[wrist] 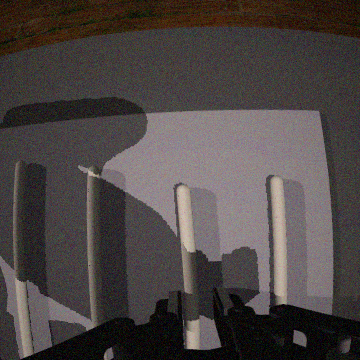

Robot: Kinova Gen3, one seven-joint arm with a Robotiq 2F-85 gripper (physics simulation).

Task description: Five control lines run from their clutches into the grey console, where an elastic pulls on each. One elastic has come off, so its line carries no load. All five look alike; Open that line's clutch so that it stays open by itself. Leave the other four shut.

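Frame: origin at the arm's base, x ahead, y left, z up, level; metres.
Where they show: gripper, between the fingertips: (196,303).
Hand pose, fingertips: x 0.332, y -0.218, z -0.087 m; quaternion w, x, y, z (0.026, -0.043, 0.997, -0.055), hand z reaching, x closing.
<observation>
After its pixels a point has its place.
Four look-alike pale lines show in the wrist view, running up and down: one at the far left (19,225) {x 0.447, y -0.260, z -0.080 m}, one left of centre (93,250) {x 0.393, y -0.249, z -0.079 m}, one near the centre (186,220) {x 0.339, y -0.269, z -0.079 m} and one at the right (278,240) {x 0.286, y -0.257, z -0.079 m}. Their upper ends are rounded, and each has a shadow on its right. My gripper (196,303) {x 0.332, y -0.218, z -0.087 m} is at the bottom, partly open, with its dark fingertips on either side of the centre line. A gap shows between that line and the right fingertip; the left fingertip is close beside it. A fifth line and the clutches cannot be made out.
A pale grey flat panel (260,150) lies behind the lines; I cannot tell whether it is the console. Darker grey surface (225,70) {x 0.315, y -0.370, z -0.090 m} surrounds it, with brown wood (150,15) beyond the top edge. Shadows cover the panel's left part. The right line stands near my gripper's right linkage.
</observation>
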